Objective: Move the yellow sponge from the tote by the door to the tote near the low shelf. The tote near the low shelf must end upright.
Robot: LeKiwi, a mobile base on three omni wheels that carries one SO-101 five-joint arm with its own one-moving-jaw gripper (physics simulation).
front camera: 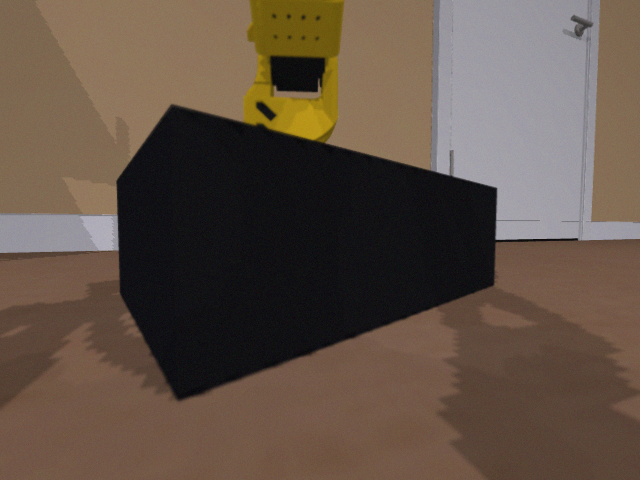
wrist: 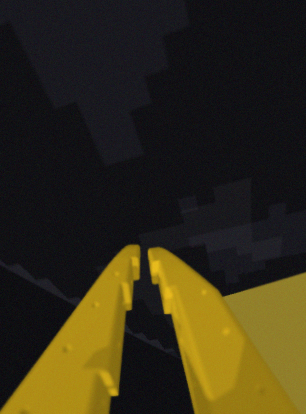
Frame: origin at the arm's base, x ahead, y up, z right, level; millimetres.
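Seen in the pictures: hand at its tool point: (wrist: 139, 257).
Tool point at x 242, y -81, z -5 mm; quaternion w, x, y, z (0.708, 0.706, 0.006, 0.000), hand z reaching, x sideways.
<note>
A point is followed by its place in that frame.
The black tote (front camera: 310, 237) @(z 3, x 177, y -34 mm) (wrist: 65, 200) @(z -25, x 219, y -87 mm) stands upright on the floor, close in front, with one corner toward the front camera. Its dark inside fills most of the wrist view. My gripper (wrist: 144, 249) @(z -5, x 242, y -81 mm) reaches down into it; the jaw tips are hidden behind the tote wall in the front view. The two jaws are shut, with a thin slit between their tips and no thing in it. The yellow sponge (wrist: 275, 325) @(z 24, x 296, y -69 mm) lies in the tote at the lower right of the wrist view, outside the jaws and partly covered by the right jaw. The low shelf and its tote do not show.
The white door (front camera: 516, 118) @(z 834, x 1153, y 406 mm) with its handle is at the back right, set in a tan wall (front camera: 170, 46) @(z -357, x 811, y 439 mm) with a white baseboard (front camera: 41, 232) @(z -617, x 719, y -44 mm). The brown floor (front camera: 310, 413) @(z 3, x 134, y -89 mm) carries shadows to the left and right of the tote.
</note>
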